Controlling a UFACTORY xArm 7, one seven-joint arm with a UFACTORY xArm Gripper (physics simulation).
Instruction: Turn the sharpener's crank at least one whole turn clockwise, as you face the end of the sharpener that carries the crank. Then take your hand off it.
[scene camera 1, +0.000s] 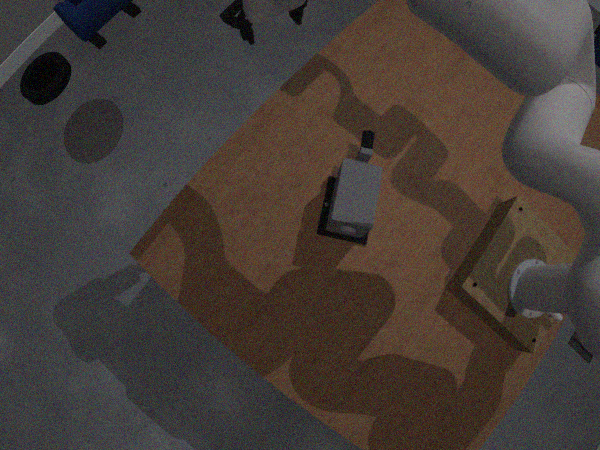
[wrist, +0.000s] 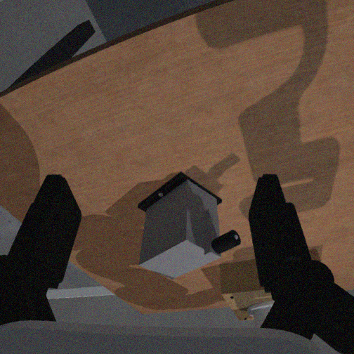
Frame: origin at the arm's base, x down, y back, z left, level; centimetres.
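Where they show: gripper, fingertip midpoint: (scene camera 1: 272, 29); arm's base at its link origin: (scene camera 1: 531, 288).
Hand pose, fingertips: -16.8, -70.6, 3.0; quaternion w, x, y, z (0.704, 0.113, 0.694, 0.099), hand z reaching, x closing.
Observation:
Things, the pixels of their centre, and the offset from my fingertips, as dx, dy, dz. "pt": a spot on its surface instead. Level surfaces: height alone.
- sharpener at a spot on its surface: (scene camera 1: 356, 192) pt +12.2, +28.6, +9.6
- wooden table at its surface level: dx +25.0
- black handle at a spot on its surface: (scene camera 1: 367, 139) pt +10.6, +23.9, +1.0
The sharpener (scene camera 1: 356, 192) (wrist: 170, 245) is a grey box on a black base, standing on the wooden table (scene camera 1: 260, 165) (wrist: 125, 100). Its crank shows as a black handle (scene camera 1: 367, 139) (wrist: 226, 241) beyond the upper end of the box in the scene view and at its right side in the wrist view. My gripper (scene camera 1: 273, 30) (wrist: 161, 194) is open and empty. In the scene view it is at the top edge, up and left of the sharpener, partly cut off. In the wrist view the sharpener and crank appear between the spread fingers, farther off; the right finger appears right of the handle, apart from it.
My arm (scene camera 1: 550, 120) curves along the right side of the scene view, over a tan mounting board (scene camera 1: 545, 230) (wrist: 237, 299) at the table's right part. A blue object (scene camera 1: 90, 17) and a black disc (scene camera 1: 46, 78) are beyond the table at upper left. Arm shadows cross the table.

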